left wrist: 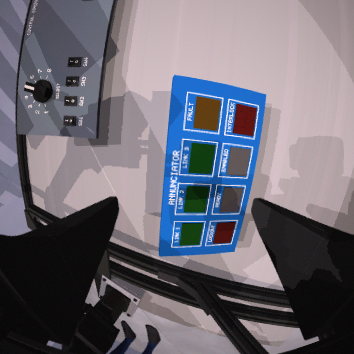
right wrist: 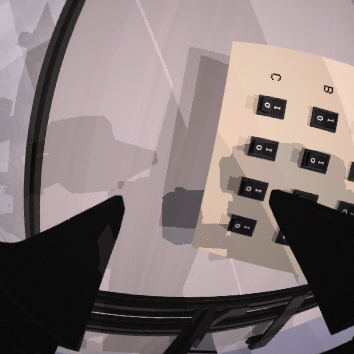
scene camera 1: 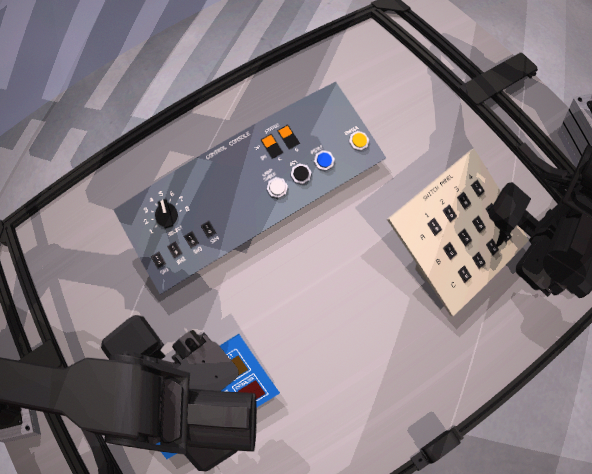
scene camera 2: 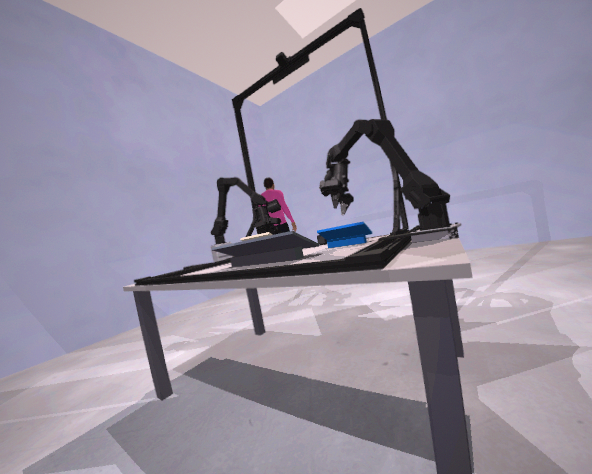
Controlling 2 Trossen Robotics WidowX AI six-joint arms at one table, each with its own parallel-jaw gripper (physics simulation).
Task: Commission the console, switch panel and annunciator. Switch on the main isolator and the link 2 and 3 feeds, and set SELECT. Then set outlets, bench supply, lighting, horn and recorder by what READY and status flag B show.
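Places are measured from the left arm's base along level axes (x up, y back, z right), in metres.
Where they show: left gripper, fingertip midpoint: (left wrist: 185,204) (scene camera 2: 339,211); right gripper, fingertip midpoint: (right wrist: 197,199); left arm's base, origin of the base link: (left wrist: 116,297) (scene camera 1: 5,409) (scene camera 2: 435,227); right arm's base, origin of the base link: (scene camera 2: 220,244).
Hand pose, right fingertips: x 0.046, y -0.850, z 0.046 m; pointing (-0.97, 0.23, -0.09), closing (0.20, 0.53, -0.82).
Each offset is from my right fingertips to the centre of the thing. "pt": to the spot under its first point.
The grey console {pt dx -0.005, dy +0.368, dz -0.268 m} (scene camera 1: 225,190) (scene camera 2: 265,245) (left wrist: 70,30) has its SELECT knob {dx +0.010, dy +0.464, dz -0.255 m} (scene camera 1: 165,214) (left wrist: 41,90) pointing at 5. Both status flags (scene camera 1: 269,141) (scene camera 1: 285,132) show orange in their upper halves. The blue annunciator {dx -0.039, dy +0.494, dz +0.013 m} (scene camera 1: 264,378) (scene camera 2: 345,232) (left wrist: 178,107) has dull tiles: green LINK 1 to 3, amber FAULT, red INTERLOCK and LOCKOUT, grey ENABLED and READY. My left gripper (scene camera 2: 339,210) (left wrist: 185,204) is open and empty above it. My right gripper (right wrist: 197,199) is open and empty over the edge of the cream switch panel {dx -0.028, dy +0.067, dz -0.094 m} (scene camera 1: 407,222) (right wrist: 245,75), by row C. Rocker positions are hard to read.
A black frame rail (scene camera 1: 200,102) (right wrist: 33,165) runs around the table edge, and its gantry {pt dx +0.614, dy +0.635, dz +0.286 m} (scene camera 2: 377,80) rises over the table. A person in pink (scene camera 2: 276,202) stands beyond the table. My left arm covers much of the annunciator in scene camera 1.
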